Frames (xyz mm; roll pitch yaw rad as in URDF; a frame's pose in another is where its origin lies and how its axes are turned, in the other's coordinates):
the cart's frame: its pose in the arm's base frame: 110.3 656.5 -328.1 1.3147 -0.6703 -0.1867
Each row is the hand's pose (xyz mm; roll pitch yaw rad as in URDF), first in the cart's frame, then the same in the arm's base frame.
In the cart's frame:
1: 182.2 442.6 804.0 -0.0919 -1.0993 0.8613
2: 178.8 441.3 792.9 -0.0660 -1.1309 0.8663
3: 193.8 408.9 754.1 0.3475 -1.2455 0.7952
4: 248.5 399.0 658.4 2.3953 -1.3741 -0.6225
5: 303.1 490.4 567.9 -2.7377 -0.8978 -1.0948
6: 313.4 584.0 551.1 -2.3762 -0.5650 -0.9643
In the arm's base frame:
1: -258.6 48.8 280.2 3.0209 -0.6712 -1.9054
2: -256.8 59.0 274.9 3.0536 -0.6396 -1.9092
3: -214.7 80.9 252.0 -2.8950 -0.5237 -1.8859
4: -135.2 157.5 259.4 -2.2939 -0.2084 -1.7181
5: -112.6 265.9 344.7 -1.6110 0.0875 -1.3070
6: -150.0 313.7 418.7 -1.1247 0.1210 -0.9605

